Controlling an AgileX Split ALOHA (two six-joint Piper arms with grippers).
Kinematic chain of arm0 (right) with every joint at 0, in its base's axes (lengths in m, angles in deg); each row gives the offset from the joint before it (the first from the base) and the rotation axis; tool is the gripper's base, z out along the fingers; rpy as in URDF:
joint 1: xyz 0 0 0.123 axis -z
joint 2: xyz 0 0 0 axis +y
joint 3: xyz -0.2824 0 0.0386 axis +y
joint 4: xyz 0.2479 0 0.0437 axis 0.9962 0 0.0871
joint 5: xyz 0 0 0 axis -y
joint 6: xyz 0.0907 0 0.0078 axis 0.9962 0 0.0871
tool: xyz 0 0 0 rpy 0 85 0
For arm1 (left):
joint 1: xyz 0 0 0.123 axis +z
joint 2: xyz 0 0 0 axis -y
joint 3: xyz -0.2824 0 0.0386 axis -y
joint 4: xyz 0.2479 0 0.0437 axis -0.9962 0 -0.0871
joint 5: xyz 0 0 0 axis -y
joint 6: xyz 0.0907 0 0.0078 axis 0.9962 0 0.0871
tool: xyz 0 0 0 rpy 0 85 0
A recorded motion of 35 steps. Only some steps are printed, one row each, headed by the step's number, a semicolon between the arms.
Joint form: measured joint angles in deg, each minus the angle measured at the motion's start. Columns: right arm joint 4, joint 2, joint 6, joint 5, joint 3, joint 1; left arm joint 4, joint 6, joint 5, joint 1, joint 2, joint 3.
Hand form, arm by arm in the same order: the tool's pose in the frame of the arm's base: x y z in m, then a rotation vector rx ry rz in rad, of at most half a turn. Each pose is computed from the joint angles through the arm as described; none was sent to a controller.
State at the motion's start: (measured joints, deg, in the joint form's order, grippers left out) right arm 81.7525 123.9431 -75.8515 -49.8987 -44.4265 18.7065; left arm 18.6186 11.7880 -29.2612 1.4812 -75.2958 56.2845
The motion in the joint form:
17: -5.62 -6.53 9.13 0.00 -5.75 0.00; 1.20 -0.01 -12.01 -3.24 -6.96 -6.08
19: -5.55 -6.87 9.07 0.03 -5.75 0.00; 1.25 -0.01 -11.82 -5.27 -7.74 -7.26
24: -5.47 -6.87 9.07 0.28 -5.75 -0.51; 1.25 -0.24 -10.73 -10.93 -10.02 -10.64
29: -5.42 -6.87 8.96 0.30 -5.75 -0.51; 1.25 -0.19 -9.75 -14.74 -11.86 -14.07
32: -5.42 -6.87 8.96 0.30 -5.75 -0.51; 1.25 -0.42 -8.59 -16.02 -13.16 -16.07
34: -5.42 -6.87 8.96 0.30 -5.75 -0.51; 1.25 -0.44 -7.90 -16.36 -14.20 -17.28
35: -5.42 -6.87 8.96 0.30 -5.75 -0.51; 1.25 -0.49 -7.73 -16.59 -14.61 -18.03
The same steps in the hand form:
17: 0.3182 -0.0363 0.0847 0.3572 2.5875 1.1099; 0.2679 -0.0286 0.2320 0.0254 2.7258 -0.3336
19: 0.3185 -0.0364 0.0865 0.3533 2.5826 1.1061; 0.2647 -0.0379 0.2230 0.0676 2.7590 -0.3448
24: 0.3190 -0.0338 0.0863 0.3455 2.5866 1.1037; 0.2533 -0.0623 0.1980 0.1844 2.8443 -0.3627
29: 0.3190 -0.0339 0.0863 0.3440 2.5859 1.1028; 0.2392 -0.0764 0.1760 0.2698 2.9204 -0.3632
32: 0.3190 -0.0339 0.0863 0.3440 2.5859 1.1028; 0.2323 -0.0799 0.1630 0.2876 2.9599 -0.3549
34: 0.3190 -0.0339 0.0863 0.3440 2.5859 1.1028; 0.2285 -0.0801 0.1543 0.2903 2.9882 -0.3473
35: 0.3190 -0.0339 0.0863 0.3440 2.5859 1.1028; 0.2254 -0.0802 0.1499 0.2931 3.0060 -0.3441

